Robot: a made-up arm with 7 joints. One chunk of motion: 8 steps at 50 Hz.
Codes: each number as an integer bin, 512 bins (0 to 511) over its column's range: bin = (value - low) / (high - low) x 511, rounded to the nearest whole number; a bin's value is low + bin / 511 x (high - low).
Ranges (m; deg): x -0.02..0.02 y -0.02..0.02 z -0.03..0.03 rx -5..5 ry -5..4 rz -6..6
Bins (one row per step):
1: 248 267 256 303 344 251
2: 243 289 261 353 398 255
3: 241 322 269 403 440 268
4: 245 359 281 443 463 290
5: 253 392 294 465 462 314
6: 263 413 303 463 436 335
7: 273 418 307 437 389 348
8: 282 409 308 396 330 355
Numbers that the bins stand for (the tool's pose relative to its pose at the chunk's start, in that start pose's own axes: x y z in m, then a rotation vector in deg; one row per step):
1: -0.0006 0.0009 0.0001 0.93 1.06 -0.11
2: -0.0010 0.0026 0.0006 1.91 2.01 -0.01
3: -0.0011 0.0052 0.0016 2.89 2.75 0.29
4: -0.0008 0.0081 0.0030 3.67 3.15 0.81
5: -0.0002 0.0107 0.0045 4.10 3.14 1.37
6: 0.0006 0.0123 0.0056 4.06 2.68 1.87
7: 0.0014 0.0127 0.0060 3.55 1.85 2.17
8: 0.0021 0.0120 0.0062 2.75 0.81 2.34

